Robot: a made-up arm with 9 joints. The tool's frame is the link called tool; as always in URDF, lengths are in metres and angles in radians. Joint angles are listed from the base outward. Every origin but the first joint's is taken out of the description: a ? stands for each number. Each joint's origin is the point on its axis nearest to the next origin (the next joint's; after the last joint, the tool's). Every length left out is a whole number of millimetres.
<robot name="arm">
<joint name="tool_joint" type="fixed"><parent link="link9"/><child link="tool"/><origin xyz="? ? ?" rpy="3.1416 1.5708 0"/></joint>
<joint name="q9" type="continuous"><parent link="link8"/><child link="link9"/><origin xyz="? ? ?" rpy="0 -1.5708 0"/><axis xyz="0 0 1"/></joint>
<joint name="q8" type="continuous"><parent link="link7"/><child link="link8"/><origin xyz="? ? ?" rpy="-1.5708 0 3.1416"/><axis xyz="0 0 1"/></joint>
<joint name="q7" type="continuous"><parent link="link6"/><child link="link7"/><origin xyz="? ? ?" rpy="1.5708 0 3.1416"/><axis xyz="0 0 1"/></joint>
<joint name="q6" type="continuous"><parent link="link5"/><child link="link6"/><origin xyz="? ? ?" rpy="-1.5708 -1.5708 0"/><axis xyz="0 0 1"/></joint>
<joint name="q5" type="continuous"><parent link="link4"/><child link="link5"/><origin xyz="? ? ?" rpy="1.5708 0 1.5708"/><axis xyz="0 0 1"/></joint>
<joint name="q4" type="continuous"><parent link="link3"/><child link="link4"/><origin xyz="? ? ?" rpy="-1.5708 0 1.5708"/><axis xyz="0 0 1"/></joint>
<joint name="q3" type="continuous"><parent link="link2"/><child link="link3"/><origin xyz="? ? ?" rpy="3.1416 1.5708 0"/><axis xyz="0 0 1"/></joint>
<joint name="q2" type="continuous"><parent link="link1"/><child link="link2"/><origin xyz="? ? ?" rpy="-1.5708 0 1.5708"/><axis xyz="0 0 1"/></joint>
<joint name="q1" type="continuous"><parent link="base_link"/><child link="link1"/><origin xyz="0.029 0 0.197" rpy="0 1.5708 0"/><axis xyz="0 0 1"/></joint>
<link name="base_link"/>
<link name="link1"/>
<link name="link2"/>
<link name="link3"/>
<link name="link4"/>
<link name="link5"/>
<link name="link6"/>
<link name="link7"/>
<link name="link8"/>
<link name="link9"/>
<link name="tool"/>
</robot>
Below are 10 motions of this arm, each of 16 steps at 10 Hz.
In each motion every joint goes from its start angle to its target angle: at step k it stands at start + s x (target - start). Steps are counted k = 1, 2, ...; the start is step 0. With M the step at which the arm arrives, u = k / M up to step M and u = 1 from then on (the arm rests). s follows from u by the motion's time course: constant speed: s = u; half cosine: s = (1 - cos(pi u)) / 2; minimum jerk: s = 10 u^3 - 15 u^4 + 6 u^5.
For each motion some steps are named. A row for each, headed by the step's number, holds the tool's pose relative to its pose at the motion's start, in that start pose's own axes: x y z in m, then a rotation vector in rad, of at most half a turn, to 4 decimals.
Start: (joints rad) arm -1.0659 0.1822 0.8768 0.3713 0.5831 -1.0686 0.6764 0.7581 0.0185
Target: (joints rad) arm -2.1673 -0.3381 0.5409 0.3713 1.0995 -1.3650 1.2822 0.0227 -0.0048
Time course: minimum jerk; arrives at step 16
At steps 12, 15, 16:
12: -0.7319 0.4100 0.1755 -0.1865 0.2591 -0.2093
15: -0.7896 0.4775 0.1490 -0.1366 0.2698 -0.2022
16: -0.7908 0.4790 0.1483 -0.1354 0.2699 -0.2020

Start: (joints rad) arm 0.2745 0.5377 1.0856 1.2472 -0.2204 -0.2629 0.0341 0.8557 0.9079
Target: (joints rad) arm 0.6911 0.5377 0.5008 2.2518 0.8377 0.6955 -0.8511 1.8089 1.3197
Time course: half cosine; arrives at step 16
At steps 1, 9, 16:
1: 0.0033 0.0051 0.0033 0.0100 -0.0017 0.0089
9: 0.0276 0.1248 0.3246 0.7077 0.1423 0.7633
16: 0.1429 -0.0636 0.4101 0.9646 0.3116 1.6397

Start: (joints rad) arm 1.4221 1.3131 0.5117 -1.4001 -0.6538 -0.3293 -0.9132 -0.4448 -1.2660
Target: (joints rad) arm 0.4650 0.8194 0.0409 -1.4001 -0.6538 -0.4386 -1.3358 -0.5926 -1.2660
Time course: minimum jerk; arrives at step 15
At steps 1, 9, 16:
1: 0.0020 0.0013 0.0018 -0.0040 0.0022 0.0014
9: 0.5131 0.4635 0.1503 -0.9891 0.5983 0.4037
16: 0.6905 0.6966 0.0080 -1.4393 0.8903 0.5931

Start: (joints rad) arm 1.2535 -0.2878 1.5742 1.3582 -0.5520 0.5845 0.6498 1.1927 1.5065
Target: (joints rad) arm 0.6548 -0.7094 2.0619 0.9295 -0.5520 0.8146 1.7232 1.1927 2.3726
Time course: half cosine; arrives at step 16
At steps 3, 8, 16:
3: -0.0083 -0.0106 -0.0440 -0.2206 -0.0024 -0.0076
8: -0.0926 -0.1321 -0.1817 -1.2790 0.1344 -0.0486
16: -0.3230 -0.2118 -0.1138 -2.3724 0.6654 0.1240

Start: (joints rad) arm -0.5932 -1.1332 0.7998 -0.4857 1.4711 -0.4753 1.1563 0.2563 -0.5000
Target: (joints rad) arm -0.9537 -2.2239 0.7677 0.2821 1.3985 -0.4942 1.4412 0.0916 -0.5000
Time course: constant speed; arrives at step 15
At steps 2, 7, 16:
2: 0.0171 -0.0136 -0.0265 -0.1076 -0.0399 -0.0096
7: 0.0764 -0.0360 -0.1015 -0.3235 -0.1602 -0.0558
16: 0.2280 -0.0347 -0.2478 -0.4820 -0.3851 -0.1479

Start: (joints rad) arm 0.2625 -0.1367 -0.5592 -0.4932 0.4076 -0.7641 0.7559 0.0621 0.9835
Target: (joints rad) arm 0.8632 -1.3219 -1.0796 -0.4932 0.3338 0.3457 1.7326 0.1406 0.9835
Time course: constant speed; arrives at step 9
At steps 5, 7, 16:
5: 0.2611 -0.3839 0.2860 -0.1084 0.5896 0.9863
7: 0.5532 -0.5020 0.3021 -0.1465 0.7680 1.4413
16: 0.8999 -0.5257 0.2066 -0.1721 0.8720 1.9219

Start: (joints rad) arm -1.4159 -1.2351 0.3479 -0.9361 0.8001 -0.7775 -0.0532 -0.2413 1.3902
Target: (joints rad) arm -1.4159 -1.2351 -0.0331 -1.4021 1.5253 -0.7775 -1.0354 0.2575 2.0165
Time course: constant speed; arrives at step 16
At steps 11, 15, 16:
11: 0.2595 0.1947 0.0999 -0.2237 0.7308 -0.6362
15: 0.3568 0.2082 0.0964 -0.2288 1.0521 -0.8086
16: 0.3785 0.2068 0.0925 -0.2202 1.1343 -0.8453

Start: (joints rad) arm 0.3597 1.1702 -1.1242 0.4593 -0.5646 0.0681 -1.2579 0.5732 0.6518
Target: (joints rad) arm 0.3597 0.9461 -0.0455 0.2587 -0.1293 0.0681 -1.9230 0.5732 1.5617
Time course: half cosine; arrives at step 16
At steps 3, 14, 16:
3: 0.0305 -0.0229 0.0365 -0.0651 -0.0869 -0.1063
14: -0.0032 -0.3774 0.6194 -0.5098 -0.6911 -1.4821
16: -0.0257 -0.3901 0.6474 -0.5098 -0.7039 -1.5492

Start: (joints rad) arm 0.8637 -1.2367 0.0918 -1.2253 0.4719 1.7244 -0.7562 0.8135 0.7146
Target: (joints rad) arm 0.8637 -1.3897 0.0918 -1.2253 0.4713 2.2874 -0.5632 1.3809 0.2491
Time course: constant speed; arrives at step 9
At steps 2, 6, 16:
2: -0.0102 0.0304 0.0294 0.0997 0.0819 0.0094
6: -0.0305 0.0863 0.0800 0.2617 0.2377 0.0039
16: -0.0466 0.1259 0.1088 0.3531 0.3394 -0.0220

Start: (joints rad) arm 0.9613 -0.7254 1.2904 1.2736 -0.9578 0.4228 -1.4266 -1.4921 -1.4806
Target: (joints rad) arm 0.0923 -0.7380 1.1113 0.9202 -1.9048 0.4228 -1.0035 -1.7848 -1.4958
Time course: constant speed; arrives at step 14
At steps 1, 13, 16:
1: 0.0142 -0.0017 0.0168 0.0595 0.1177 0.0055
13: 0.3055 -0.0759 0.0630 0.7095 1.5435 -0.2120
16: 0.3319 -0.0856 0.0481 0.7591 1.6580 -0.2599

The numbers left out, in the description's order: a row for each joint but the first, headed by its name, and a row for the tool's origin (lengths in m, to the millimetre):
tool: 0.022 -0.06 0
q9: -0.262 -0.085 0
q8: -0.053 -0.308 0
q7: 0.004 -0.301 0
q6: 0.046 0.284 0
q5: -0.047 -0.042 0
q4: -0.41 0.033 0
q3: -0.034 -0.013 0
q2: 0.396 -0.399 0

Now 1 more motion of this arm.
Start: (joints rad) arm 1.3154 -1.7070 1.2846 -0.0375 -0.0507 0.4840 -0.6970 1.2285 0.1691
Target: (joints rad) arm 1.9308 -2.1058 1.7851 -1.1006 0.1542 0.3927 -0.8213 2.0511 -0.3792
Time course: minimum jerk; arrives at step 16
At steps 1, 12, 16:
1: 0.0004 0.0004 0.0006 0.0004 -0.0010 -0.0039
12: 0.1721 0.0098 0.4881 0.5806 -0.8975 -1.1303
16: 0.1691 -0.0014 0.5743 0.6986 -1.0231 -1.2043

